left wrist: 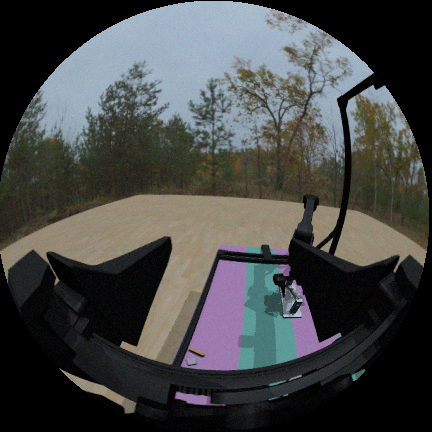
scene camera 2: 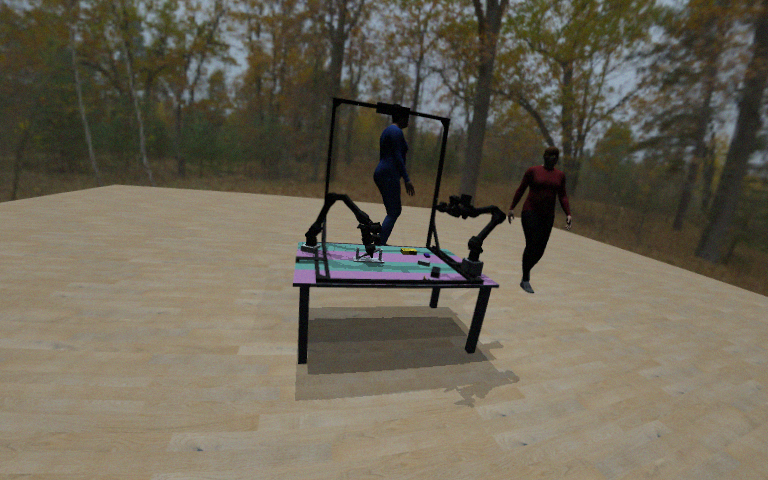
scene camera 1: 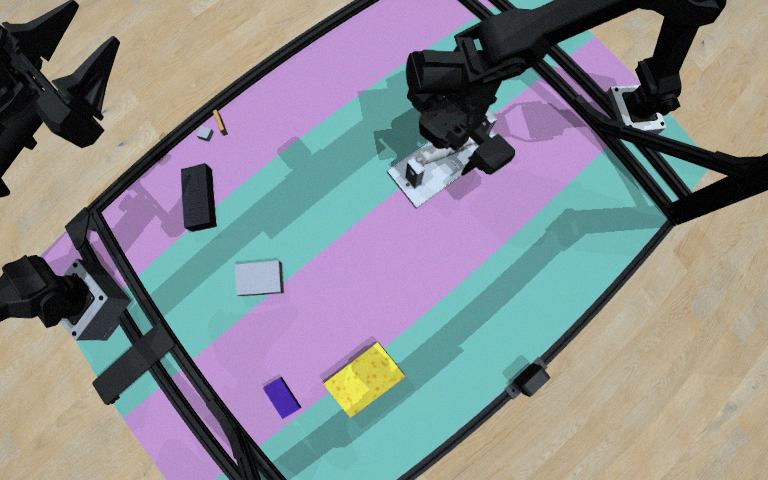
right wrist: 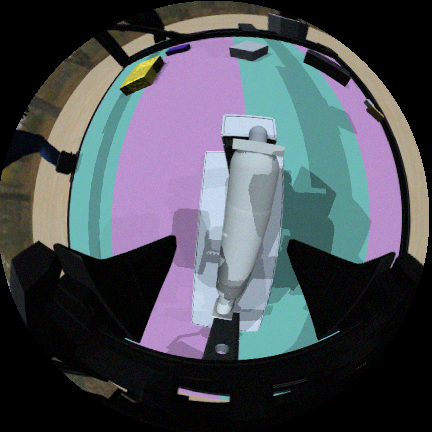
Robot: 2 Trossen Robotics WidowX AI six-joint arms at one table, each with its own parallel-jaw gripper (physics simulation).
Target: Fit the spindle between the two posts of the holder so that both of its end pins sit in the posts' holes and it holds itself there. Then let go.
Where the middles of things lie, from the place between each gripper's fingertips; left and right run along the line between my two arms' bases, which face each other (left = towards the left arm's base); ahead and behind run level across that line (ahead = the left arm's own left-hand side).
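Scene:
My right hand is 10 mm short of the spindle (right wrist: 253,169), and it is also 10 mm below the spindle and 10 mm to the left of it.
From my left hand I find the spindle 380 mm to the right, 370 mm below and 140 mm behind. Going by its middle, the spindle is nearer to my right hand than to my left hand.

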